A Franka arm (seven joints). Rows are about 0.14 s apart.
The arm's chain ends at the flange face. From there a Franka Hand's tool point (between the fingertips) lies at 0.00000 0.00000 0.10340 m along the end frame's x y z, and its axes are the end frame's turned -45 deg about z.
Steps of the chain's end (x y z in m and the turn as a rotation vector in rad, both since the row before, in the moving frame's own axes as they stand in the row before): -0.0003, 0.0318, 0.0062, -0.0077, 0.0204, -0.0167; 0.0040, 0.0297, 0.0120, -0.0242, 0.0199, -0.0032; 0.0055, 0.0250, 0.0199, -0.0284, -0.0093, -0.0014; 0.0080, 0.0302, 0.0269, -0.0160, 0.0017, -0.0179; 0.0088, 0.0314, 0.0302, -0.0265, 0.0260, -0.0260; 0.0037, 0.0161, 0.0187, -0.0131, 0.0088, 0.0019; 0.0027, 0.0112, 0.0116, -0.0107, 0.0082, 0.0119
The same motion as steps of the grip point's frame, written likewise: -0.0218, 0.0243, 0.0062, -0.0199, 0.0090, -0.0167; -0.0185, 0.0271, 0.0119, -0.0312, -0.0030, -0.0032; -0.0165, 0.0230, 0.0199, -0.0135, -0.0267, -0.0014; -0.0167, 0.0283, 0.0269, -0.0125, -0.0101, -0.0179; -0.0160, 0.0323, 0.0301, -0.0371, -0.0004, -0.0260; -0.0091, 0.0156, 0.0187, -0.0155, -0.0030, 0.0019; -0.0062, 0.0112, 0.0116, -0.0134, -0.0018, 0.0119
